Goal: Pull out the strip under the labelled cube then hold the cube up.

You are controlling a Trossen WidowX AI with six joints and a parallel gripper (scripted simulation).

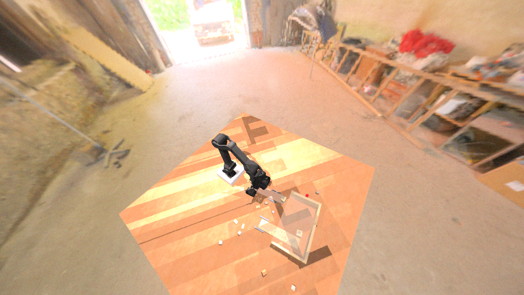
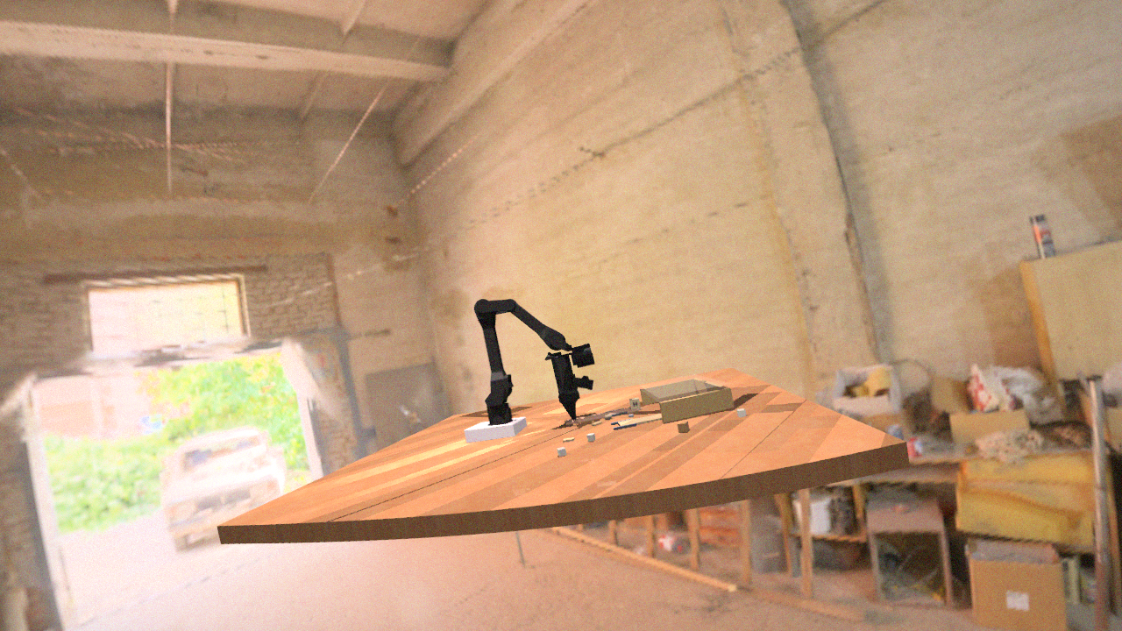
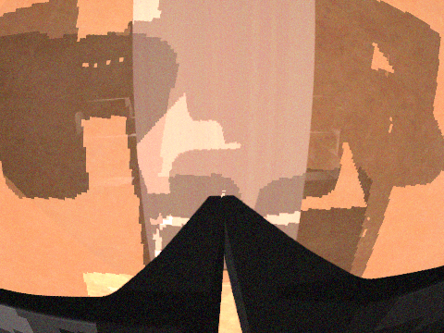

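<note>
Now: gripper tip 90 mm short of the strip and 20 mm to the right of it. The rest, counted from my gripper tip: red bit 300 mm ahead, 170 mm to the left, 10 mm above.
</note>
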